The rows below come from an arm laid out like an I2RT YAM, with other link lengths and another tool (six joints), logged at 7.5 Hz.
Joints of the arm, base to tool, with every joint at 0 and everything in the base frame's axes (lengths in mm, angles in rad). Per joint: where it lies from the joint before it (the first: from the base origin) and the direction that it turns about. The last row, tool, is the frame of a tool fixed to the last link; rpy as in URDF.
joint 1: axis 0 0 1 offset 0 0 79.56
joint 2: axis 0 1 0 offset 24.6 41.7 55.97
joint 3: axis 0 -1 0 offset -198 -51.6 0
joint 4: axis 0 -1 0 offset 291.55 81.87 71.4
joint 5: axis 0 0 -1 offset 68.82 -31.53 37.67
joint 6: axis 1 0 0 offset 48.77 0 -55.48
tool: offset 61 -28 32 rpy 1.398 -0.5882 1.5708
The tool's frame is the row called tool.
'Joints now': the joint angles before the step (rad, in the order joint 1, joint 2, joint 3, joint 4, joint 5, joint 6). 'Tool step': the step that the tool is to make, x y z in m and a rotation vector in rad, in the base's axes. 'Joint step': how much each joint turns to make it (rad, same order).
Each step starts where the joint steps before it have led.
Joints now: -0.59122, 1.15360, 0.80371, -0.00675, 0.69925, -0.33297
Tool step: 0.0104, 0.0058, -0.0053, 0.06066, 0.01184, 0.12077
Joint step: 0.00113, -0.01740, 0.00178, -0.06038, -0.12734, -0.00417
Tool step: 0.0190, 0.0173, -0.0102, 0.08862, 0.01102, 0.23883
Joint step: 0.00321, -0.03826, -0.02006, -0.06028, -0.24274, -0.03777
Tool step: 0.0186, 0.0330, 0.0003, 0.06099, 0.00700, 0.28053
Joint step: 0.02129, -0.05987, -0.01532, -0.06927, -0.25395, -0.07202
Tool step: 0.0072, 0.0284, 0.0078, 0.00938, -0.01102, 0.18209
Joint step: 0.02408, -0.06005, -0.01499, -0.04053, -0.14760, -0.05811
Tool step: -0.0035, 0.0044, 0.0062, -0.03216, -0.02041, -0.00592
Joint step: 0.01076, -0.04036, -0.02386, 0.01696, 0.02246, -0.00842
